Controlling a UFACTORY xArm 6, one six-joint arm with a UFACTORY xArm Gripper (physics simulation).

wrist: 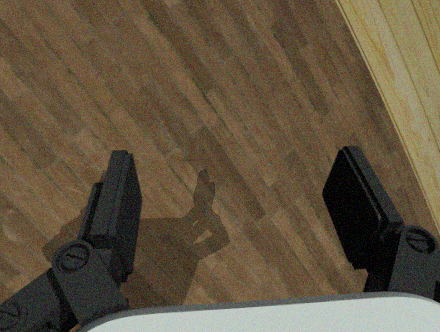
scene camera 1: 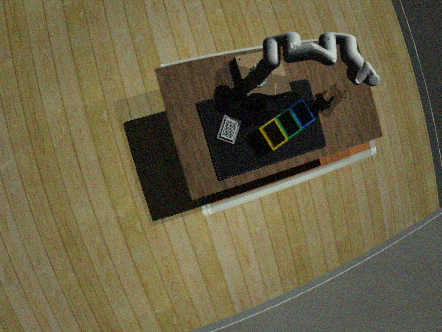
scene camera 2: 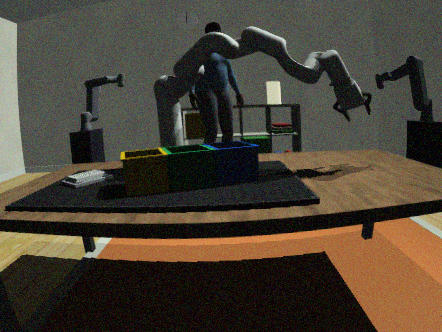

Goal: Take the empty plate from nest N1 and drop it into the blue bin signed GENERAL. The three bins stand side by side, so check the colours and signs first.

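Frame: origin at the arm's base, x ahead, y left, z up, level; millimetres.
Where they show: gripper, fingertip midpoint: (wrist: pixel 236 172) (scene camera 2: pixel 359 116); arm's base, origin of the base link: (scene camera 1: pixel 257 78).
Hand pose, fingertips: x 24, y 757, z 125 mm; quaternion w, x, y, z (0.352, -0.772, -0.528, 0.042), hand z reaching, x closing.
Each offset is from my fingertips to the centre of the thing. Level surfaces: height alone.
A small light-grey plate with a grid pattern @[dx +295, dy -987, dz -156 mm] (scene camera 1: pixel 229 129) (scene camera 2: pixel 86 176) lies on a pale-rimmed holder at the left of the black mat. No N1 label is readable. The yellow bin (scene camera 1: pixel 266 139) (scene camera 2: pixel 145 176), green bin @[dx +307, dy -606, dz -126 mm] (scene camera 1: pixel 295 133) (scene camera 2: pixel 190 169) and blue bin (scene camera 1: pixel 309 109) (scene camera 2: pixel 235 167) stand touching in a row, the blue one at the right end. No signs on them are readable. My gripper (scene camera 2: pixel 359 117) (wrist: pixel 236 172) is open and empty, high above the right part of the table, far from the plate. In scene camera 1 the fingers are hidden or too dark to tell.
The black mat @[dz -175 mm] (scene camera 1: pixel 250 162) (scene camera 2: pixel 250 197) lies on the wooden table @[dz -188 mm] (scene camera 1: pixel 350 120) (scene camera 2: pixel 390 175) (wrist: pixel 235 100). The table's edge shows at the right in the wrist view. A person (scene camera 2: pixel 217 75), a shelf unit (scene camera 2: pixel 296 122) and two other arms (scene camera 2: pixel 89 97) (scene camera 2: pixel 416 82) stand behind.
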